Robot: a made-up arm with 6 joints. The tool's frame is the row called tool. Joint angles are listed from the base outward. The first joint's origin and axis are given. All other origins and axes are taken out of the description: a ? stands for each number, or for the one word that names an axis. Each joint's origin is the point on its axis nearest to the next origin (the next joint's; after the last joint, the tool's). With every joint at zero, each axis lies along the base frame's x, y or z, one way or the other. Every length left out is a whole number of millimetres.
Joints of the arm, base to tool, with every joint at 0 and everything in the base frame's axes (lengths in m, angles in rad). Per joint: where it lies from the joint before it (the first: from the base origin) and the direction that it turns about. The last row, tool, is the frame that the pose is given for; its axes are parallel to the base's.
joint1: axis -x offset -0.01 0 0.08
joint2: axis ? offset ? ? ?
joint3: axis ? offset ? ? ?
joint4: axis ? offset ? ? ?
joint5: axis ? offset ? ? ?
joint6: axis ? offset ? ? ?
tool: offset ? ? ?
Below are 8 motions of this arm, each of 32 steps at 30 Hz.
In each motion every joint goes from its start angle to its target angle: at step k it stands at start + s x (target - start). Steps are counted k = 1, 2, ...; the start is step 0. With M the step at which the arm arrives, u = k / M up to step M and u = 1 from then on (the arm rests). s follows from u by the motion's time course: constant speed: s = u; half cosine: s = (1 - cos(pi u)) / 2; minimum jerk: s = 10 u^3 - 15 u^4 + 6 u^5.
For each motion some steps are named. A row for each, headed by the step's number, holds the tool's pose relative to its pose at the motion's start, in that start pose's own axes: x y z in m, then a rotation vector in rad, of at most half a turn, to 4 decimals.
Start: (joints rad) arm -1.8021 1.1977 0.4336 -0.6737 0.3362 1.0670
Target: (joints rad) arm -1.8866 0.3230 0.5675 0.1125 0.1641 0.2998
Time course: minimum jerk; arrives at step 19
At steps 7, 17, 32:
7: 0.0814 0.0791 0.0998 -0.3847 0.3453 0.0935
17: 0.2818 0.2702 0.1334 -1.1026 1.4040 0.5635
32: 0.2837 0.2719 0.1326 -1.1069 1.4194 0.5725

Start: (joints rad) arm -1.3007 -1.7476 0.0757 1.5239 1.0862 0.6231
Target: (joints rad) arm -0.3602 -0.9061 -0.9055 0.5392 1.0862 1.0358
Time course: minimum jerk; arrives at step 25
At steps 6, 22, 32:
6: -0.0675 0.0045 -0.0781 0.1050 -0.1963 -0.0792
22: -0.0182 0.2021 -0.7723 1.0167 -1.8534 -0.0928
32: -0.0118 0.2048 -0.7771 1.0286 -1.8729 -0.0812

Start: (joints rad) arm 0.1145 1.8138 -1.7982 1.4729 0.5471 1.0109
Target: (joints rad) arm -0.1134 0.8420 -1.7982 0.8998 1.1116 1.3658
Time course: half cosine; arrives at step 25
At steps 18, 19, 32:
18: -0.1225 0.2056 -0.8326 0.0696 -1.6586 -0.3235
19: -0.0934 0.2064 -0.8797 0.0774 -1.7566 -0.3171
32: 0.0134 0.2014 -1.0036 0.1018 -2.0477 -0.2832

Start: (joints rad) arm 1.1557 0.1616 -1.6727 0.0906 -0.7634 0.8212
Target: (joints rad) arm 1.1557 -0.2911 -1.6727 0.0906 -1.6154 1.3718
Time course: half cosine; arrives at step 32
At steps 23, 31, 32:
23: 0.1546 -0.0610 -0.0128 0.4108 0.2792 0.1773
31: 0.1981 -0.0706 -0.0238 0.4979 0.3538 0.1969
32: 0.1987 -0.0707 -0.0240 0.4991 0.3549 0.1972

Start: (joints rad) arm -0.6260 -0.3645 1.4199 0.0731 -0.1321 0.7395
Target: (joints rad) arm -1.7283 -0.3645 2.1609 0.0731 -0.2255 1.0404
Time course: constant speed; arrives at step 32
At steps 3, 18, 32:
3: 0.0192 0.0228 -0.0115 0.0471 -0.0213 0.0378
18: 0.0952 0.1547 -0.0182 0.2782 -0.1409 0.2108
32: 0.1230 0.2720 0.0476 0.4931 -0.2659 0.3435

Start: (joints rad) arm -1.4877 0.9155 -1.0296 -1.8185 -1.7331 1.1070
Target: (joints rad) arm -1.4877 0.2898 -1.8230 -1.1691 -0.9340 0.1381
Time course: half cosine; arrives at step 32
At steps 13, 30, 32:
13: -0.1088 0.0535 -0.0860 -0.0723 -0.1372 -0.2472
30: -0.1933 0.2248 -0.2340 -0.1678 -0.2708 -0.7320
32: -0.1935 0.2276 -0.2359 -0.1686 -0.2716 -0.7394

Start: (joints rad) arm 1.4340 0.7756 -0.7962 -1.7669 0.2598 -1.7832
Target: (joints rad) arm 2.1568 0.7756 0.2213 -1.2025 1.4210 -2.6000
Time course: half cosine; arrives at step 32
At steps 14, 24, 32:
14: 0.1142 0.0532 0.0668 -0.0809 0.2688 -0.5144
24: 0.2766 -0.0317 0.1854 0.0839 0.5641 -0.8882
32: 0.3117 -0.0932 0.2363 0.1838 0.6264 -0.9593

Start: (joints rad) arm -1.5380 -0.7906 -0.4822 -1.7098 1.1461 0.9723
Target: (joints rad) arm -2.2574 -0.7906 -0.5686 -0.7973 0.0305 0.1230
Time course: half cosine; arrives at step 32
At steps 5, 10, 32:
5: 0.0401 -0.0012 0.0137 -0.0878 0.1181 0.0867
10: 0.1473 0.0164 0.0196 -0.3267 0.4362 0.3389
32: 0.2797 0.0879 -0.3258 -0.8570 1.8943 1.7950

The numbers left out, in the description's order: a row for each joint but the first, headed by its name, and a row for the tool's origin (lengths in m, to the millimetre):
joint2: axis -y, xyz 0 -0.37 -0.05
joint3: axis -x, xyz -0.08 0 -0.23
joint4: axis +z, xyz 0 0.02 -0.08
joint5: axis -z, xyz -0.07 0.09 0
joint6: axis +x, xyz -0.15 -0.21 0
tool: xyz 0 0.08 0.2

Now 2 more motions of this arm.
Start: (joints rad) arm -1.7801 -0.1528 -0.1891 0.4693 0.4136 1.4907
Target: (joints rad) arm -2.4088 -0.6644 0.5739 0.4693 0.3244 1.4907
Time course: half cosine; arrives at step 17
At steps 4, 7, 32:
4: -0.0012 -0.0040 -0.0158 -0.0147 0.0229 -0.0676
7: 0.0109 -0.0080 -0.0413 -0.0409 0.0934 -0.1838
32: 0.1274 -0.0237 -0.1112 -0.1169 0.4597 -0.4109

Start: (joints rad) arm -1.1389 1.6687 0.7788 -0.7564 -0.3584 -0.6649
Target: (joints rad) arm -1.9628 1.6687 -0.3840 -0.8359 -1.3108 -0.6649
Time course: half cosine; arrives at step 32
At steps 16, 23, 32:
16: -0.0675 -0.1268 0.0802 0.4868 0.1884 0.2218
23: -0.1088 -0.1717 0.1164 0.8221 0.1810 0.1531
32: -0.1348 -0.1830 0.1383 0.9866 0.1259 0.0422

